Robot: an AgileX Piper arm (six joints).
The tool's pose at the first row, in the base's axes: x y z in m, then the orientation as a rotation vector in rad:
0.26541 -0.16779 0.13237 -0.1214 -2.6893 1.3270
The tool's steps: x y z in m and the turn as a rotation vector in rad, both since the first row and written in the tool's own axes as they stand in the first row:
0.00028 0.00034 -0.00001 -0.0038 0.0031 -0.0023
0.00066 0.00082 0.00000 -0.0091 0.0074 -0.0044
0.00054 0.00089 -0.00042 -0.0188 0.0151 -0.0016
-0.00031 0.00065 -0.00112 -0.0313 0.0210 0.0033
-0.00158 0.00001 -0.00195 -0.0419 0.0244 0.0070
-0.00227 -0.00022 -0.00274 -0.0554 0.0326 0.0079
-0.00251 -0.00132 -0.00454 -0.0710 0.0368 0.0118
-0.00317 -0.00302 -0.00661 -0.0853 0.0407 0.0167
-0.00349 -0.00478 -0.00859 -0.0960 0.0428 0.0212
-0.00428 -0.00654 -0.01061 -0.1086 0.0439 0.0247
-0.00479 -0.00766 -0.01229 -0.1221 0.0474 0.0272
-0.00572 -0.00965 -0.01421 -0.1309 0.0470 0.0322
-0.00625 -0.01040 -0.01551 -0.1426 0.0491 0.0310
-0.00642 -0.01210 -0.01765 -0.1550 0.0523 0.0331
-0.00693 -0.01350 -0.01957 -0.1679 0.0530 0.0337
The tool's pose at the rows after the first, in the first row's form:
0.26514 -0.16754 0.13213 -0.1206 -2.6887 1.3200
0.26477 -0.16720 0.13178 -0.1211 -2.6882 1.3106
0.26495 -0.16685 0.13196 -0.1307 -2.6893 1.2953
0.26590 -0.16656 0.13250 -0.1424 -2.6943 1.2776
0.26728 -0.16647 0.13339 -0.1506 -2.6996 1.2631
0.26809 -0.16608 0.13399 -0.1583 -2.7019 1.2420
0.26860 -0.16537 0.13592 -0.1678 -2.7096 1.2205
0.26957 -0.16488 0.13846 -0.1783 -2.7169 1.2010
0.27019 -0.16444 0.14102 -0.1868 -2.7231 1.1869
0.27127 -0.16403 0.14356 -0.1936 -2.7311 1.1703
0.27204 -0.16347 0.14541 -0.2005 -2.7371 1.1513
0.27324 -0.16330 0.14806 -0.2079 -2.7442 1.1408
0.27397 -0.16281 0.14939 -0.2088 -2.7491 1.1237
0.27446 -0.16219 0.15201 -0.2148 -2.7543 1.1061
0.27526 -0.16160 0.15423 -0.2173 -2.7614 1.0884

